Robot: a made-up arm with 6 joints. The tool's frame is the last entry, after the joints.
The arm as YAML. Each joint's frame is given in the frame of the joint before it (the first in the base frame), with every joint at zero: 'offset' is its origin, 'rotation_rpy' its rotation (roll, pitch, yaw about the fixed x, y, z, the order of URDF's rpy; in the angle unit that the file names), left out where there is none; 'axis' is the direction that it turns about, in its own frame. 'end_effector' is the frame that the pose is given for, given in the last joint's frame.
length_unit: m
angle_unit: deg
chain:
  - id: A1
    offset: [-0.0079, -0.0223, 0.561]
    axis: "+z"
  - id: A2
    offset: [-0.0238, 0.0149, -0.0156]
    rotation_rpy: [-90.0, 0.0, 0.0]
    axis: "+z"
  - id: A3
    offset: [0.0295, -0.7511, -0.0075]
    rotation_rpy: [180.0, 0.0, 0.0]
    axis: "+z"
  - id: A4
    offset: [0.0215, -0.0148, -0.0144]
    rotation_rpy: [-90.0, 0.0, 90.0]
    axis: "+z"
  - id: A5
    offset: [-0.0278, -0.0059, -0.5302]
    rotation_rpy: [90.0, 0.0, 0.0]
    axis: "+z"
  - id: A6
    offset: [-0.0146, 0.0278, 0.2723]
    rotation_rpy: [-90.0, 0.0, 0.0]
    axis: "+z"
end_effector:
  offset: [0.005, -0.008, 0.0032]
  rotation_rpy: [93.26, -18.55, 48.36]
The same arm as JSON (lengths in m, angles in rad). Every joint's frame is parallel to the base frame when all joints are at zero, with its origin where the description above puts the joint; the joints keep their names.
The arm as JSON. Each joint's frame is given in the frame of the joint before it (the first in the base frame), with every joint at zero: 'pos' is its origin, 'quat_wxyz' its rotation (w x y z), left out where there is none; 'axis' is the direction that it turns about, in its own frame. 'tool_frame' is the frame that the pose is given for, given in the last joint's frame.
{
  "length_unit": "m",
  "angle_unit": "rad",
  "joints": [
    {
      "joint": "A1",
      "pos": [
        -0.0079,
        -0.0223,
        0.561
      ],
      "axis": [
        0.0,
        0.0,
        1.0
      ]
    },
    {
      "joint": "A2",
      "pos": [
        -0.0238,
        0.0149,
        -0.0156
      ],
      "axis": [
        0.0,
        1.0,
        0.0
      ]
    },
    {
      "joint": "A3",
      "pos": [
        0.0295,
        -0.0075,
        0.7511
      ],
      "axis": [
        0.0,
        -1.0,
        0.0
      ]
    },
    {
      "joint": "A4",
      "pos": [
        0.0215,
        0.0144,
        -0.0148
      ],
      "axis": [
        -1.0,
        0.0,
        0.0
      ]
    },
    {
      "joint": "A5",
      "pos": [
        0.5302,
        -0.0059,
        -0.0278
      ],
      "axis": [
        0.0,
        -1.0,
        0.0
      ]
    },
    {
      "joint": "A6",
      "pos": [
        -0.0278,
        -0.2723,
        -0.0146
      ],
      "axis": [
        -1.0,
        0.0,
        0.0
      ]
    }
  ],
  "tool_frame": {
    "pos": [
      -0.0032,
      -0.008,
      0.005
    ],
    "quat_wxyz": [
      0.539644,
      0.222976,
      -0.26685,
      0.766719
    ]
  }
}

